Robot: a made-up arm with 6 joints. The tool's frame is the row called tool.
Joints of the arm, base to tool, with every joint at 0 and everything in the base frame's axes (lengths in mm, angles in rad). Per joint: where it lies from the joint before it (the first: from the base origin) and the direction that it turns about. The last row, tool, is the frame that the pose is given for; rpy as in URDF.
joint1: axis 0 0 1 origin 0 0 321.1
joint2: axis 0 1 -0.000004 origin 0 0 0
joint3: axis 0 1 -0.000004 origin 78.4 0 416.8
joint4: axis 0 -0.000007 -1 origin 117.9 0 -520.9
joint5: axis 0 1 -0.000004 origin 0 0 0
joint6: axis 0 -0.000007 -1 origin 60 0 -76.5
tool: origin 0 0 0 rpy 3.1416 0 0
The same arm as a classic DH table. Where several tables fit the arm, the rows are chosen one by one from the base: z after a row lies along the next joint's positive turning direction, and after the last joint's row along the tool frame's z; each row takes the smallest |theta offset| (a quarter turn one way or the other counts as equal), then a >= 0, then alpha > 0; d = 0 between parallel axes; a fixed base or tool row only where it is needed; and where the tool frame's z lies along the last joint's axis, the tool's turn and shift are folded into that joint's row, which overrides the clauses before.
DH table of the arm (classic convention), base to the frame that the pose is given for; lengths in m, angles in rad. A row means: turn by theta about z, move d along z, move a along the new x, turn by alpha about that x. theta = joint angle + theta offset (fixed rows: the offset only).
joint1: theta_offset 0  d 0.3211  a 0  alpha -1.5708
joint2: theta_offset -1.3849  d 0  a 0.4241  alpha 0
joint3: theta_offset 1.3849  d 0  a 0.1179  alpha -1.5708
joint4: theta_offset 0  d 0.5209  a 0  alpha 1.5708
joint5: theta_offset 0  d 0  a 0.06  alpha -1.5708
joint6: theta_offset 0  d 0.0765  a 0  alpha 0

